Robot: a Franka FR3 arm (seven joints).
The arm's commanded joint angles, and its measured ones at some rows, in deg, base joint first. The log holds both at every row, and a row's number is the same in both.
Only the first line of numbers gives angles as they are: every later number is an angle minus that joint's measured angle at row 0.
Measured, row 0: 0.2 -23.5 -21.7 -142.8 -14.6 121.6 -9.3
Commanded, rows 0 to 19: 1.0 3.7 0.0 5.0 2.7 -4.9 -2.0; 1.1 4.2 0.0 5.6 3.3 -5.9 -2.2; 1.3 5.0 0.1 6.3 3.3 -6.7 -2.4; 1.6 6.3 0.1 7.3 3.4 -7.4 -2.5; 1.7 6.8 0.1 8.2 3.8 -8.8 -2.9; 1.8 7.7 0.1 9.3 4.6 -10.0 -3.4; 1.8 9.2 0.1 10.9 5.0 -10.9 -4.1; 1.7 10.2 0.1 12.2 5.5 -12.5 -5.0; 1.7 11.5 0.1 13.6 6.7 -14.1 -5.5; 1.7 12.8 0.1 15.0 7.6 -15.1 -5.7; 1.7 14.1 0.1 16.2 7.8 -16.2 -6.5; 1.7 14.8 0.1 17.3 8.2 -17.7 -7.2; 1.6 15.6 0.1 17.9 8.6 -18.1 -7.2; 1.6 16.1 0.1 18.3 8.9 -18.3 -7.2; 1.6 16.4 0.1 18.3 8.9 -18.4 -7.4; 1.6 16.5 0.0 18.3 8.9 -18.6 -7.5; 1.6 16.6 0.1 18.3 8.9 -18.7 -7.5; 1.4 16.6 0.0 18.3 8.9 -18.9 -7.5; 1.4 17.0 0.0 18.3 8.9 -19.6 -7.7; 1.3 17.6 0.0 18.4 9.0 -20.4 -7.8
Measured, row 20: 1.1 16.6 0.3 16.0 7.6 -16.4 -6.3
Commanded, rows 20 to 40: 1.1 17.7 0.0 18.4 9.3 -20.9 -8.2; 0.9 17.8 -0.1 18.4 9.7 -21.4 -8.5; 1.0 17.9 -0.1 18.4 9.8 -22.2 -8.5; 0.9 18.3 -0.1 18.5 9.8 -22.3 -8.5; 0.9 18.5 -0.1 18.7 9.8 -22.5 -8.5; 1.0 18.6 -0.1 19.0 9.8 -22.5 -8.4; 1.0 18.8 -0.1 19.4 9.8 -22.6 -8.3; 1.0 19.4 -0.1 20.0 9.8 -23.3 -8.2; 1.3 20.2 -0.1 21.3 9.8 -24.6 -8.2; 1.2 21.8 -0.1 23.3 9.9 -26.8 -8.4; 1.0 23.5 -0.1 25.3 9.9 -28.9 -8.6; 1.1 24.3 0.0 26.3 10.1 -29.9 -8.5; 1.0 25.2 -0.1 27.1 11.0 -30.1 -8.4; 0.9 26.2 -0.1 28.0 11.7 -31.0 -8.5; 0.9 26.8 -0.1 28.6 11.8 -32.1 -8.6; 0.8 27.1 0.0 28.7 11.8 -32.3 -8.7; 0.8 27.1 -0.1 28.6 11.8 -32.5 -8.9; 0.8 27.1 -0.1 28.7 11.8 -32.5 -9.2; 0.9 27.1 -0.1 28.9 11.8 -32.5 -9.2; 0.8 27.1 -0.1 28.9 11.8 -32.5 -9.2; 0.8 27.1 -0.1 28.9 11.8 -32.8 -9.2
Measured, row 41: 1.0 27.1 0.0 26.5 10.5 -29.5 -7.8
